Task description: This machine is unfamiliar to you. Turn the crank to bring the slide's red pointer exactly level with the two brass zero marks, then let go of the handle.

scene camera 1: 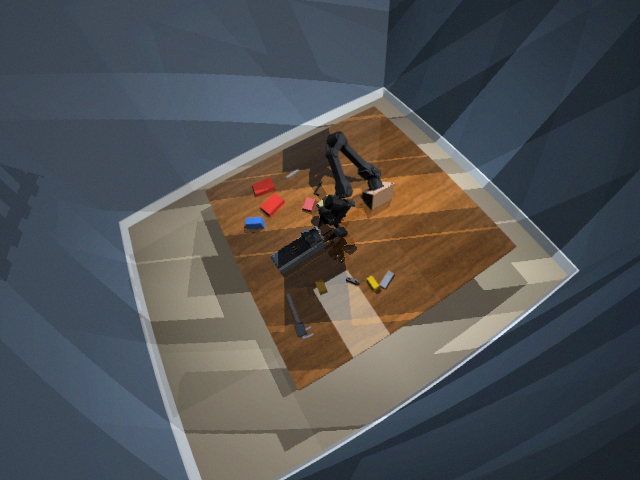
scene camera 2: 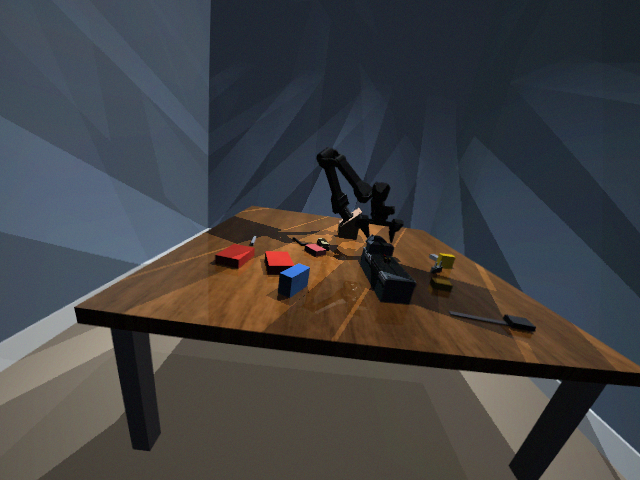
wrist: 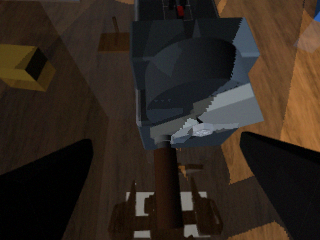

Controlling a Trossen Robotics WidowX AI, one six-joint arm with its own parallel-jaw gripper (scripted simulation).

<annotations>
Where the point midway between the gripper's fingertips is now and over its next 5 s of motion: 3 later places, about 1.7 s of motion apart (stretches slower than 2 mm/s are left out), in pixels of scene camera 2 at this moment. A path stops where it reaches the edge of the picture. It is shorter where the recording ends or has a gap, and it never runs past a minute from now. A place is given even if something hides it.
My gripper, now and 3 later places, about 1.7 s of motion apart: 380, 241; 377, 252; 377, 242; 370, 240
</annotations>
